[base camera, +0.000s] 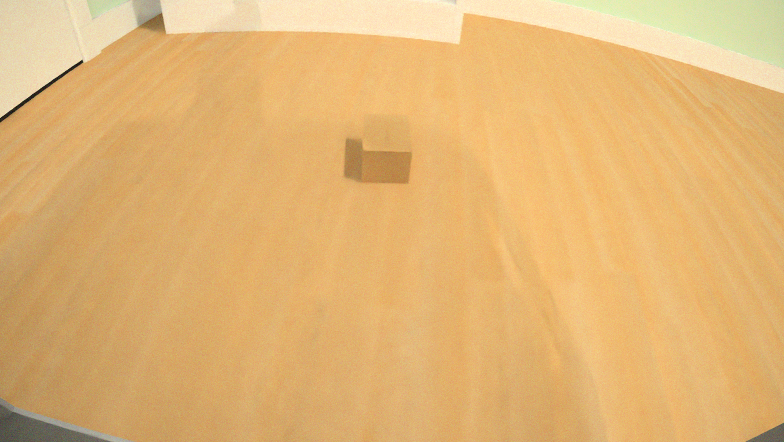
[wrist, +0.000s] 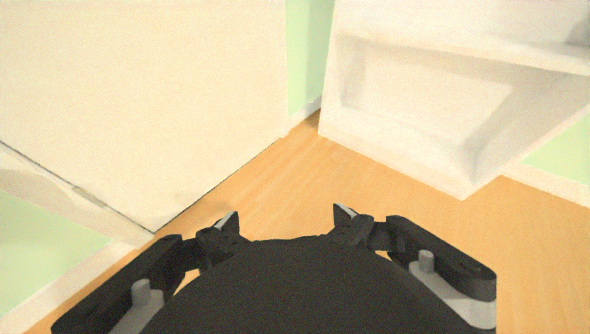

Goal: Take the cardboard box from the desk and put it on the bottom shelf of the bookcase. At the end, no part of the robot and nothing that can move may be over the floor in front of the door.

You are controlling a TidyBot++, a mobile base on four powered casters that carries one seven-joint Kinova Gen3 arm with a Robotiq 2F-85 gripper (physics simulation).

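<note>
The cardboard box, a small brown block, sits on the wood floor in the middle of the base camera view; it does not show in the wrist view. The white bookcase stands against the wall; its lowest bay shows in the wrist view, and no box shows in the visible part. The cream door is left of it. My gripper is open and empty, with floor, door and bookcase beyond its fingers. It does not show in the base camera view. The desk is not in view.
The wood floor spreads before the bookcase and along the door. Green walls with white skirting stand behind. Parts of the grey base show in the bottom corners of the base camera view.
</note>
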